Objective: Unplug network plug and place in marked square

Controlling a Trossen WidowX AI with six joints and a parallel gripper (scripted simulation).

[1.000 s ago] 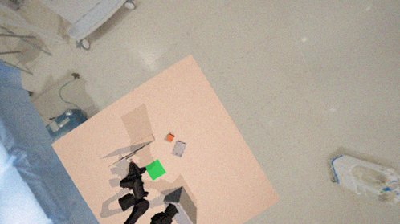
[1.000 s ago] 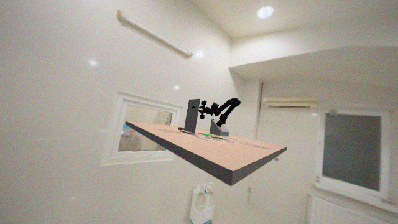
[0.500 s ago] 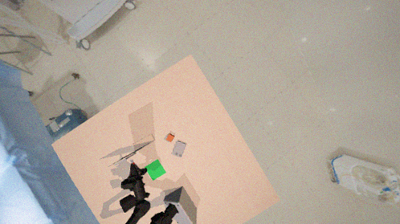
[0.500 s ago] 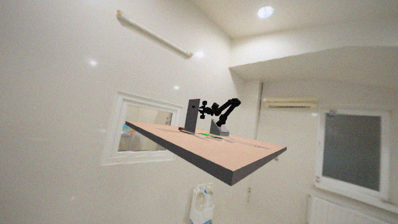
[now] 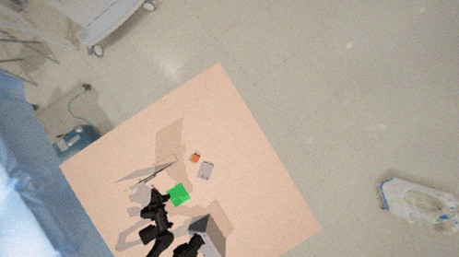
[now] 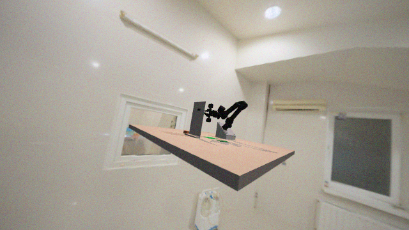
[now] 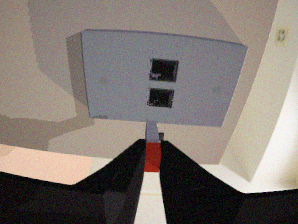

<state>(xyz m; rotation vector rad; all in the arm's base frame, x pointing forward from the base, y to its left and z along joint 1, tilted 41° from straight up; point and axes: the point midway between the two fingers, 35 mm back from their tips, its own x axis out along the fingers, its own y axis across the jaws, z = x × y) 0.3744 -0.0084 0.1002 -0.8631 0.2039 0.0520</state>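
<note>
Right now my gripper tip is 14 cm past the green marked square, 2 cm to the right of it and 25 cm above it. The rest, counted from my gripper tip: network plug 1 cm ahead; then orange block 4 cm ahead, 19 cm to the right, 23 cm below; then grey upright panel 6 cm ahead, 2 cm to the left, 10 cm below.
</note>
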